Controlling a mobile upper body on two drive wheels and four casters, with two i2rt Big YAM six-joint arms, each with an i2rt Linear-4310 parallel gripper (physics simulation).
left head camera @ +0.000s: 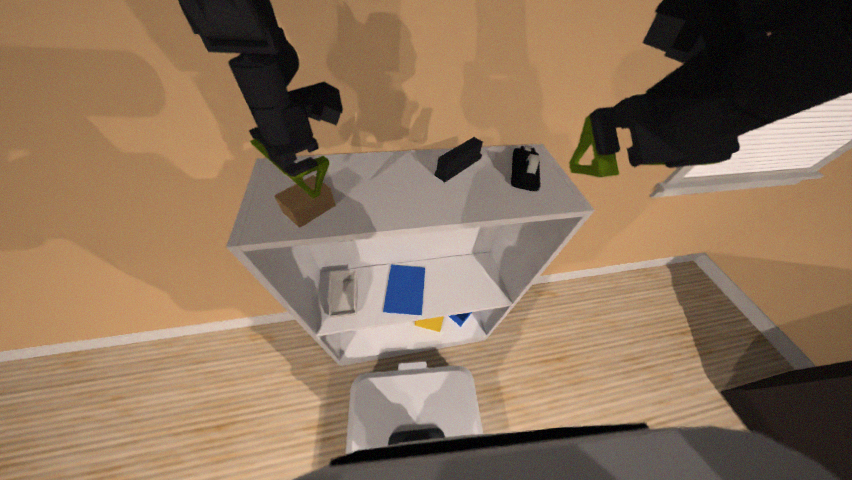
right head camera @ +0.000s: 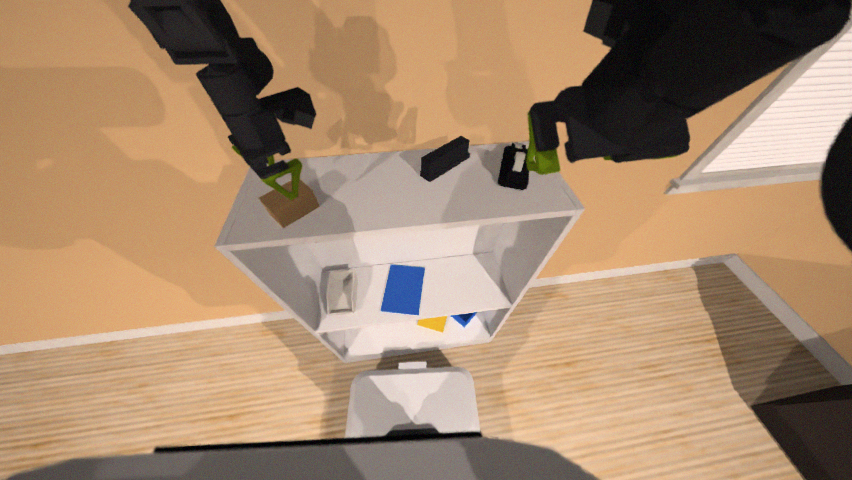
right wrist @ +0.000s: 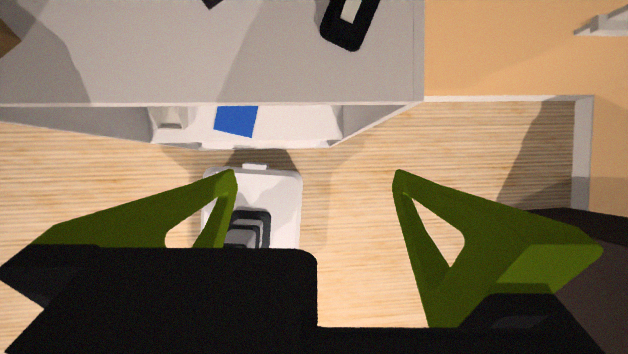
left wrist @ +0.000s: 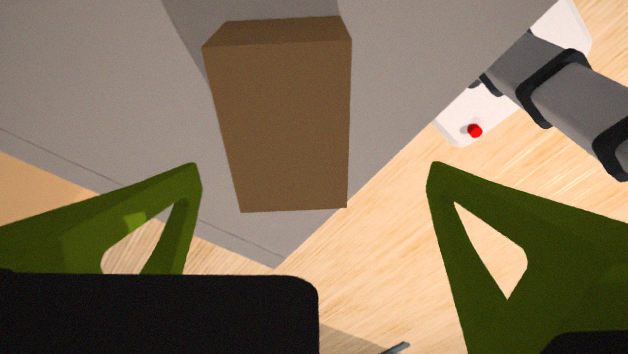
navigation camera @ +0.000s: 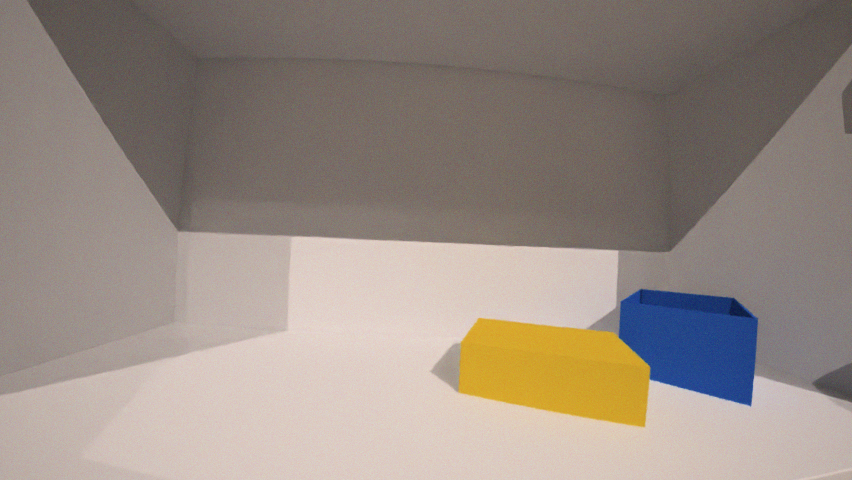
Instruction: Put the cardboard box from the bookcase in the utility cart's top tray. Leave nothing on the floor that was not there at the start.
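Places are measured from the left arm's base along level axes (x ahead, y left, z up), in centimetres.
Pixels of known places: left gripper, fingertip midpoint: (left head camera: 301, 184) (right head camera: 282, 186) (left wrist: 313, 175); right gripper, fingertip midpoint: (left head camera: 605, 163) (right head camera: 565, 160) (right wrist: 314, 178).
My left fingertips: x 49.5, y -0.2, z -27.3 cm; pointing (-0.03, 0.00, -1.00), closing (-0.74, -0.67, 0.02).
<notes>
Ahead of a thing's pixels: the offset from my left fingertips to its top centre. "spot": to the spot under its first point.
The brown cardboard box {dx +0.9, dy +0.8, dz -2.7 cm} (left head camera: 305, 205) (right head camera: 287, 207) (left wrist: 287, 125) stands on the top board of the grey-white bookcase (left head camera: 393, 196) (right head camera: 381, 196) (left wrist: 110, 100) (right wrist: 190, 60), near its left end. My left gripper (left head camera: 298, 178) (right head camera: 275, 178) (left wrist: 313, 175) is open above the box, pointing down. In the left wrist view the box lies between and ahead of the fingertips, its long sides running roughly in line with the fingers; no contact is plain. My right gripper (left head camera: 631, 169) (right head camera: 581, 163) (right wrist: 314, 178) is open and empty, off the bookcase's right end. I cannot make out the utility cart in any view.
A black upright block {dx +15.5, dy -34.5, dz -2.3 cm} (left head camera: 458, 159) (right head camera: 444, 158) and a black bottle-like object {dx +13.9, dy -52.3, dz -0.7 cm} (left head camera: 525, 169) (right wrist: 348, 25) stand on the bookcase top. Shelves hold a clear bin {spot: dx +7.0, dy +5.2, dz -60.9 cm} (left head camera: 341, 292), a blue box {dx +7.7, dy -20.1, dz -61.3 cm} (left head camera: 404, 289), a yellow block {dx +8.7, dy -32.9, dz -99.2 cm} (navigation camera: 551, 372) and a blue open bin {dx +13.6, dy -51.9, dz -96.2 cm} (navigation camera: 685, 351). A dark brown object (left head camera: 798, 411) stands at right.
</notes>
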